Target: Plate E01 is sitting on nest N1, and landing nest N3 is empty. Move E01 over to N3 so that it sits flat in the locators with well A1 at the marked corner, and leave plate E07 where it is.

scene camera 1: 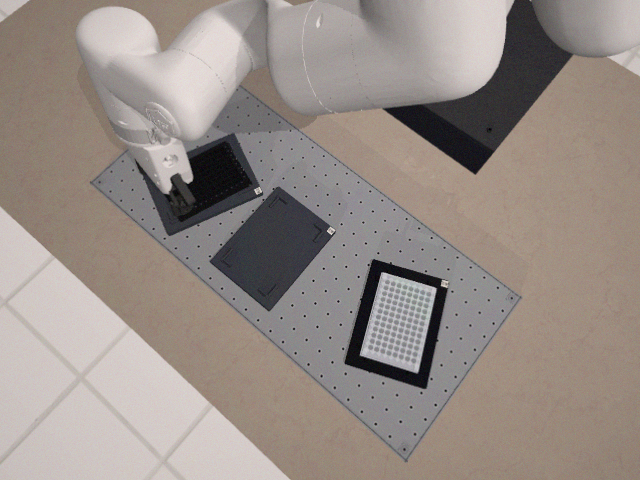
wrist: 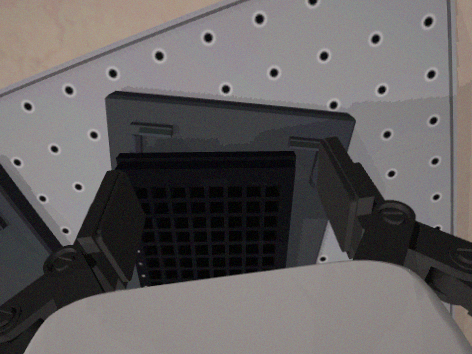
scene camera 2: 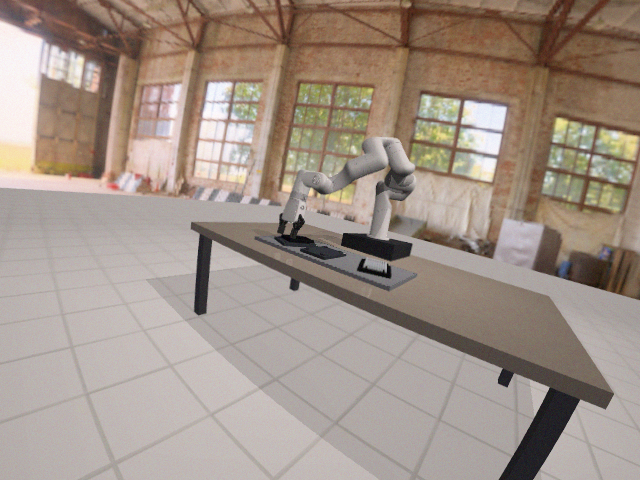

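A black well plate (scene camera 1: pixel 219 170) (wrist: pixel 210 172), apparently E01, lies on the left dark nest (scene camera 1: pixel 219 208) (wrist: pixel 225 125). Two corner locators show beyond its far edge in the wrist view. My gripper (scene camera 1: pixel 181 204) (scene camera 2: pixel 287 234) (wrist: pixel 225 179) is open, fingers on either side of this plate and low over it. The left finger overlaps the plate's left edge; a gap shows between the right finger and the plate. Exact finger height is unclear. The empty nest (scene camera 1: pixel 273 248) (scene camera 2: pixel 323 251), apparently N3, has four corner locators and a white corner label (scene camera 1: pixel 330 230).
A white plate (scene camera 1: pixel 400 322) (scene camera 2: pixel 375 266), apparently E07, lies in the right black nest (scene camera 1: pixel 360 330). All three nests stand on a grey perforated board (scene camera 1: pixel 320 335). The arm's black base block (scene camera 1: pixel 516 103) (scene camera 2: pixel 372 245) stands behind the board. The arm passes above the board's rear left.
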